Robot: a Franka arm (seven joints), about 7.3 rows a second.
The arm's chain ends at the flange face. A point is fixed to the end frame.
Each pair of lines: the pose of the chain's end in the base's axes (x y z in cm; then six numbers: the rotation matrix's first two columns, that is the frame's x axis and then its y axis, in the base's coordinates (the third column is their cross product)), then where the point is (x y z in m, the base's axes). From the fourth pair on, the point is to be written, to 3 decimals.
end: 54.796 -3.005 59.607 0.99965 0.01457 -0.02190 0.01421 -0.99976 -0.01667
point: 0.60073 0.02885 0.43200
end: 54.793 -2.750 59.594 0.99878 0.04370 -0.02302 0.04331 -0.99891 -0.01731
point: 0.59877 0.03301 0.43185
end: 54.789 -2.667 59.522 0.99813 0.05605 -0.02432 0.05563 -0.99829 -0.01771
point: 0.59776 0.03452 0.43109
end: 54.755 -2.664 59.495 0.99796 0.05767 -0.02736 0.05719 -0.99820 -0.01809
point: 0.597 0.035 0.431
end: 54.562 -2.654 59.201 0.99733 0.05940 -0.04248 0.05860 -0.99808 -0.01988
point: 0.592 0.035 0.427
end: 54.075 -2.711 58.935 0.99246 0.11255 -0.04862 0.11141 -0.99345 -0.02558
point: 0.583 0.038 0.424
